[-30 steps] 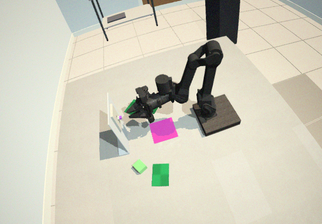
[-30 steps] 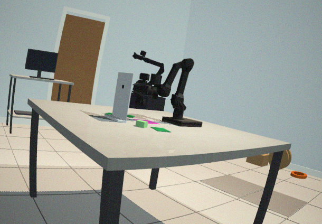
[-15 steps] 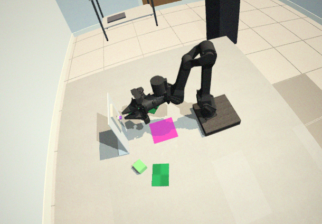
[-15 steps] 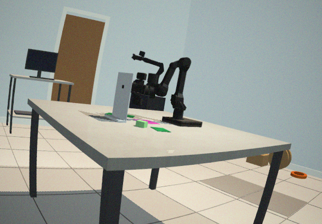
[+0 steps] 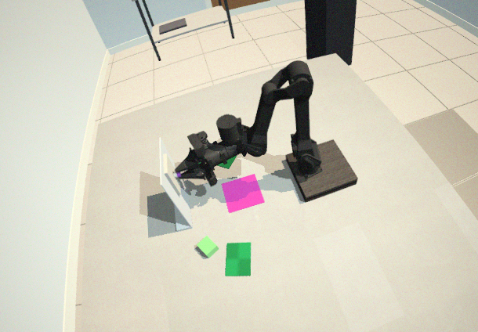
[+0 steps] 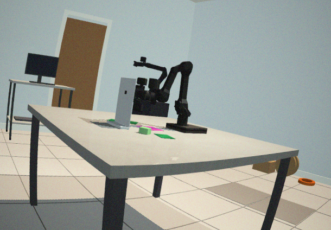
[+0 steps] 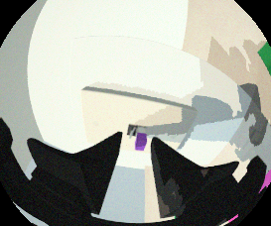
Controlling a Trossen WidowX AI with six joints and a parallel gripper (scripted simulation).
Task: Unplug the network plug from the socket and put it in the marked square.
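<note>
My gripper tip is 10 mm short of the white network plug. From my gripper tip the other things lie so: light green block (170 mm to the left, 170 mm below, 10 mm ahead); upright white panel (70 mm below, 30 mm ahead, 10 mm to the right); magenta marked square (180 mm below, 160 mm behind, 30 mm to the left).
</note>
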